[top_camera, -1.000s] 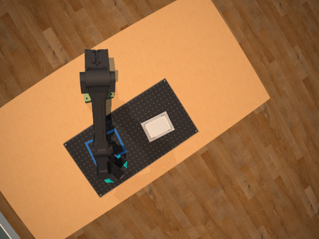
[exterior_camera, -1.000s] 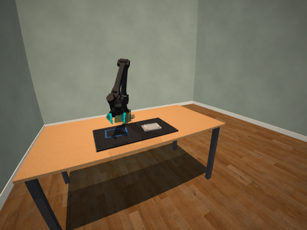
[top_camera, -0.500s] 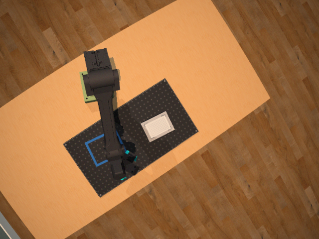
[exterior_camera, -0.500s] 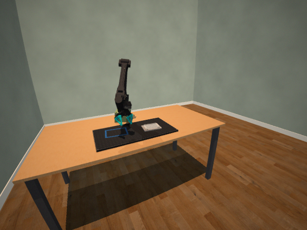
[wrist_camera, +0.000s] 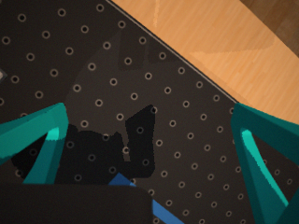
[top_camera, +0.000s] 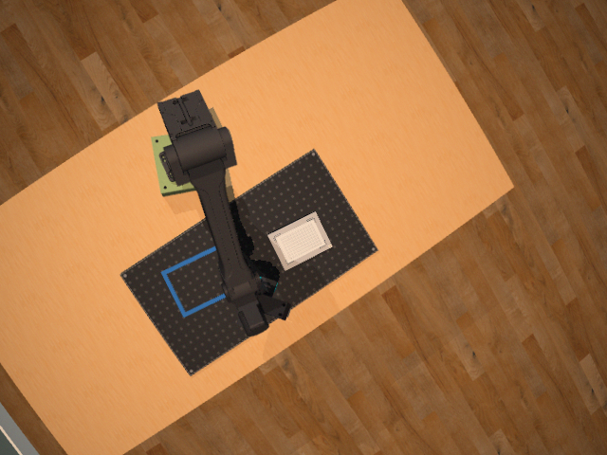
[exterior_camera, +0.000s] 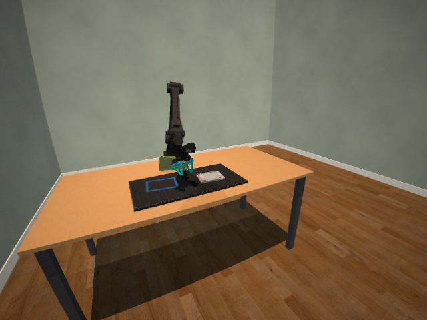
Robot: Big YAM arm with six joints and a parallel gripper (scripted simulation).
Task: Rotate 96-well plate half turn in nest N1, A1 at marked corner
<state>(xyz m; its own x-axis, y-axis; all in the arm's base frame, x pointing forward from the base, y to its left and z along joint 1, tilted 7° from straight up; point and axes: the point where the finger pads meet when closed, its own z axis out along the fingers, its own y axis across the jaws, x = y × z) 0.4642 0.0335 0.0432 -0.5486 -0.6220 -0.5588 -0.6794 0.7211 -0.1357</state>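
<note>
Now: the 96-well plate 18 cm to the left of my hand, 12 cm behind it and 10 cm below it. Round my hand: plate nest N1: 18 cm to the left, 12 cm behind, 11 cm below.
</note>
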